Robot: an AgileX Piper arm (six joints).
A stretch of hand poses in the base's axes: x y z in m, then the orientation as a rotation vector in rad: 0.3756, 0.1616, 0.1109, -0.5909, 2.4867, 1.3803; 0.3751, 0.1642, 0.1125, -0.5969, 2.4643, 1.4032; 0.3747, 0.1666, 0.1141, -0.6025, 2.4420, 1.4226; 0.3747, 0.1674, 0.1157, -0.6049, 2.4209, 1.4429; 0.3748, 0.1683, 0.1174, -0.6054, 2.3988, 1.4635; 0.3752, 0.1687, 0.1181, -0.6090, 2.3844, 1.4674; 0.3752, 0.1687, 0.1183, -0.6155, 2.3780, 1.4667; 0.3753, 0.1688, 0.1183, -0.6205, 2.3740, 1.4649; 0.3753, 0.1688, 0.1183, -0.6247, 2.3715, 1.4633
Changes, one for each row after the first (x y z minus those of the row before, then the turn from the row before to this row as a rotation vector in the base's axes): -0.0005, 0.0026, 0.0016, 0.0214, -0.0060, 0.0054; -0.0004, 0.0024, 0.0016, 0.0197, -0.0074, 0.0043; 0.0000, 0.0008, 0.0016, 0.0200, -0.0053, 0.0029; 0.0001, 0.0009, 0.0017, 0.0209, -0.0053, 0.0016; 0.0004, 0.0004, 0.0007, 0.0087, -0.0090, 0.0002; 0.0000, 0.0000, 0.0002, 0.0021, -0.0062, 0.0026; 0.0001, 0.0001, 0.0000, 0.0005, -0.0048, 0.0018; 0.0000, 0.0000, 0.0000, -0.0001, -0.0034, 0.0017
